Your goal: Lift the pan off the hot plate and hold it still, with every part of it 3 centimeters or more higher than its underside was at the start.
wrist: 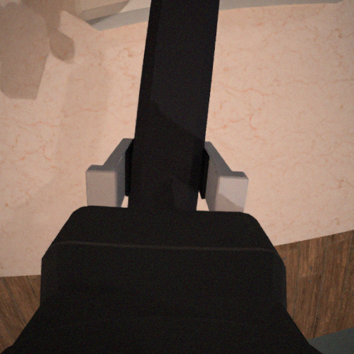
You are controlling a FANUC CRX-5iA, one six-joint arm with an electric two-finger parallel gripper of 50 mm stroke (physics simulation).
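The pan's handle [177, 75] is a long, straight black bar. It runs from the top edge of the wrist view down between the fingers to the dark gripper body. My gripper [165, 157] is shut on the handle, with one black pad against each side of it. The pan's bowl does not show in this view. At the top edge part of a pale object with a grey rim [120, 19] shows; I cannot tell whether it is the hot plate. The handle's near end is hidden behind the gripper body.
A pale, pink-veined table top [280, 125] lies below the handle. Its curved near edge borders a brown wooden floor [320, 285]. Soft shadows fall on the table at the upper left. A dark grey-green surface [335, 344] shows at the lower right corner.
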